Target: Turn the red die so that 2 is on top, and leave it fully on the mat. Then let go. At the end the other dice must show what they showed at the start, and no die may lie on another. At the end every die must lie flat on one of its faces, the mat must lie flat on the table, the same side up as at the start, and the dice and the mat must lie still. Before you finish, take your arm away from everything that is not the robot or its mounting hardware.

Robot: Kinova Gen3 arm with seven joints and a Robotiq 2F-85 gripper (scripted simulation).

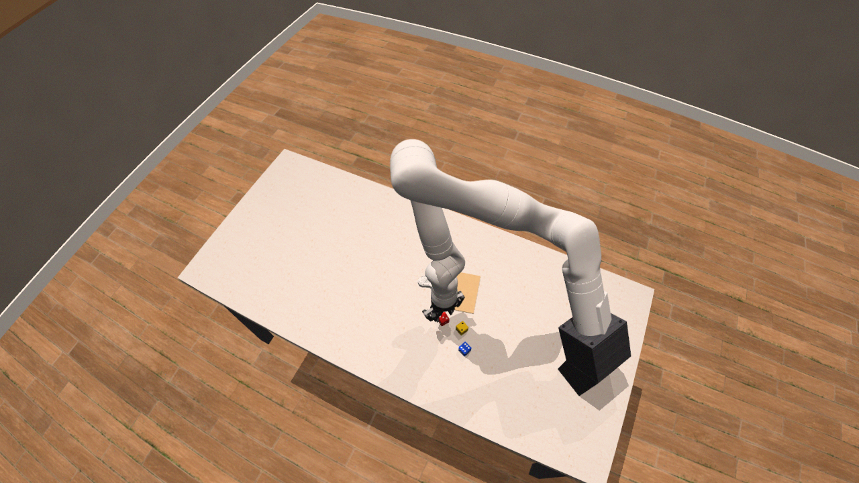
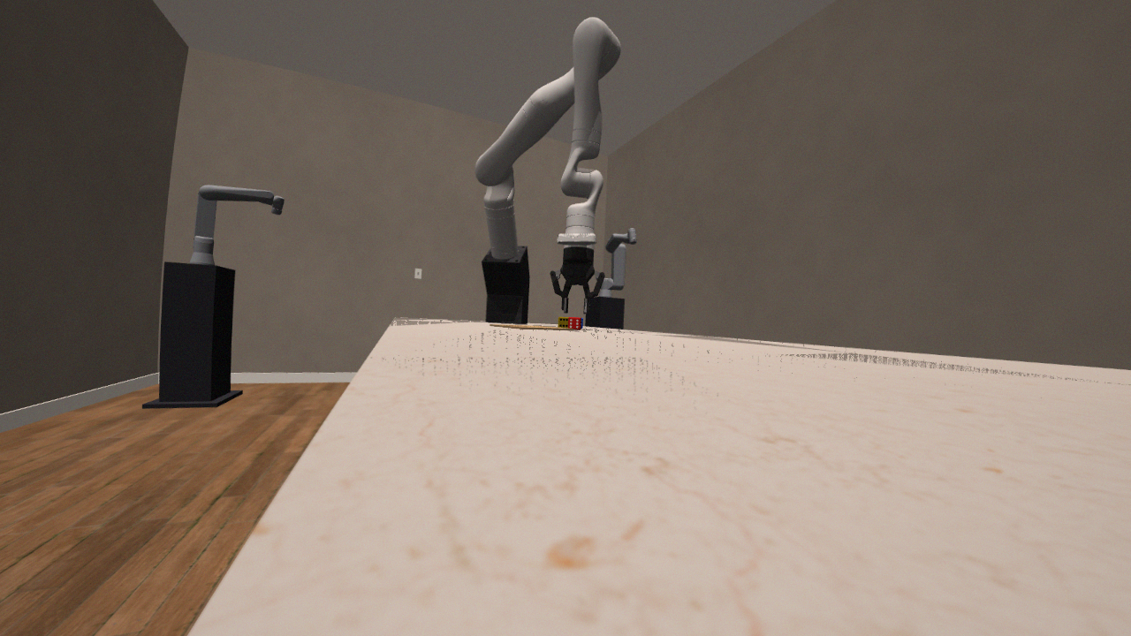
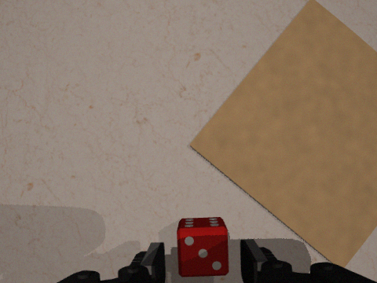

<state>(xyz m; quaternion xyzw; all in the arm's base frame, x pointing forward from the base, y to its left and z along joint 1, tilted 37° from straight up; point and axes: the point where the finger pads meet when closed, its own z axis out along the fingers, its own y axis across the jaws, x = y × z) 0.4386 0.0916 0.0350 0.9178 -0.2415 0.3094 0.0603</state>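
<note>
Now: hand 40 mm above the red die. From my hand the other things lie so: blue die (100 mm behind, 60 mm to the left, 40 mm below); then yellow die (70 mm behind, 40 mm below); then tan mat (120 mm to the right, 50 mm below).
</note>
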